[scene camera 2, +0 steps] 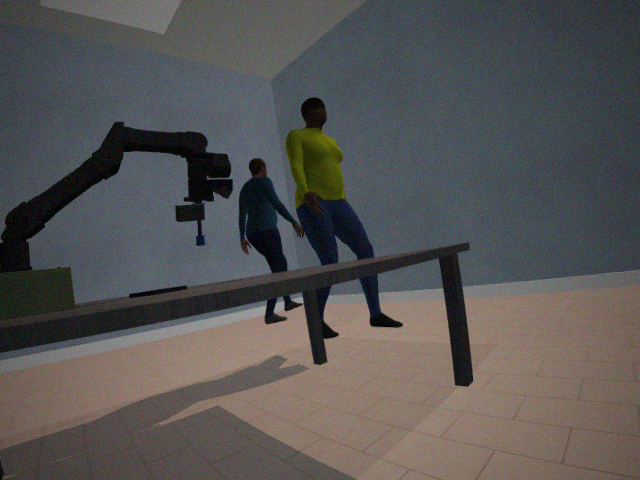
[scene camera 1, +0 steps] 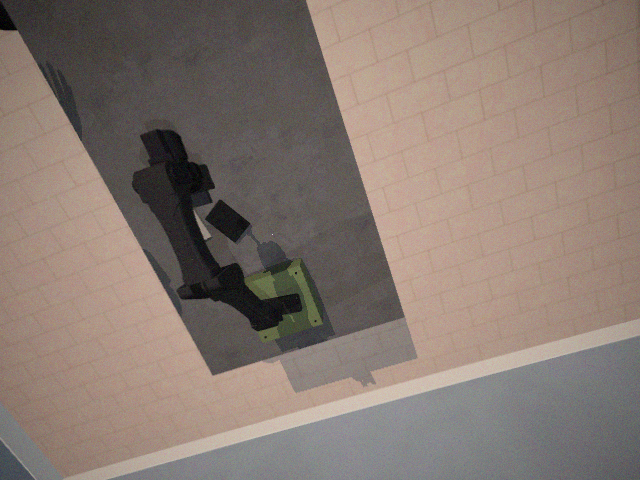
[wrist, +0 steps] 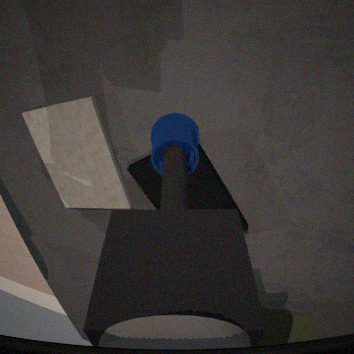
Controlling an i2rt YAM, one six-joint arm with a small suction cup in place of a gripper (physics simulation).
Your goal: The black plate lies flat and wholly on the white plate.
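Frame: origin at the arm's base, x back, y up, z left, level; metres.
Seen in the pictures: hand at its tool point: (scene camera 2: 200,244) (wrist: 174,134); arm's base at its link origin: (scene camera 2: 16,275) (scene camera 1: 274,306).
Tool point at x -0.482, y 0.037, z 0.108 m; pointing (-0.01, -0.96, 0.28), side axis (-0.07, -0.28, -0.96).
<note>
Offsets run from my tool point to a thing's top centre. Level surfaces: height alone.
The black plate {dz +0.007, dx +0.143, dy -0.116 m} (scene camera 1: 227,221) (scene camera 2: 158,291) (wrist: 212,187) lies flat on the table beside the white plate, not on it. The white plate {dz +0.168, dx +0.127, dy -0.120 m} (scene camera 1: 202,226) (wrist: 80,155) lies on the table to the left of the black plate in the wrist view, with a narrow gap between them. The arm hides most of it in scene camera 1, and it does not show in scene camera 2. My gripper, a blue suction cup (scene camera 2: 200,240) (wrist: 175,132), is open and empty. It hangs well above the table and overlaps the black plate in the wrist view. The arm hides it in scene camera 1.
The grey table {dy -0.130 m} (scene camera 1: 289,103) (scene camera 2: 361,266) bears the green base block (scene camera 1: 311,304) (scene camera 2: 41,291) under the arm. A table edge runs close to the white plate's far side. A person in yellow (scene camera 2: 317,165) and a person in teal (scene camera 2: 262,201) stand beyond the table.
</note>
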